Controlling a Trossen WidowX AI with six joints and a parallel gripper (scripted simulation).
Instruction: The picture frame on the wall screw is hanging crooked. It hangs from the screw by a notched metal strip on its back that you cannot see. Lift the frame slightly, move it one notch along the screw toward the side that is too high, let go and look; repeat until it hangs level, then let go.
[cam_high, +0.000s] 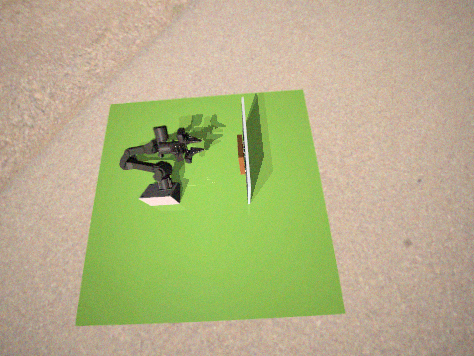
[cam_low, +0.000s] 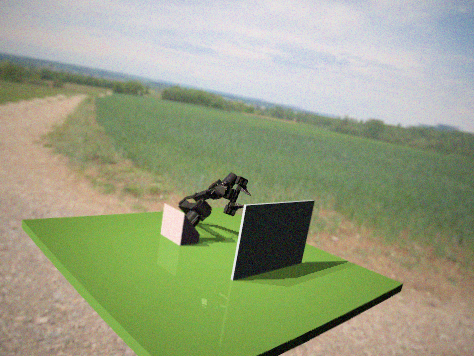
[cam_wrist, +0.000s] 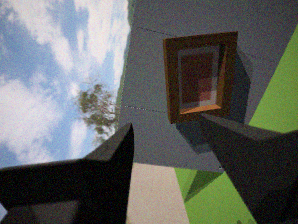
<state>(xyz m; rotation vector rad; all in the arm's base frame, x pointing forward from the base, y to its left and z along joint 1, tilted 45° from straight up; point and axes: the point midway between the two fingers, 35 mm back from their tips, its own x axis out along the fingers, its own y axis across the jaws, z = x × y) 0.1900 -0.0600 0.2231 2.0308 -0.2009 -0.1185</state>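
My gripper tip is 18 cm short of the picture frame, 9 cm above it and 4 cm to the left of it. Round my gripper tip: wall panel: 19 cm ahead, 10 cm below, 4 cm to the right.
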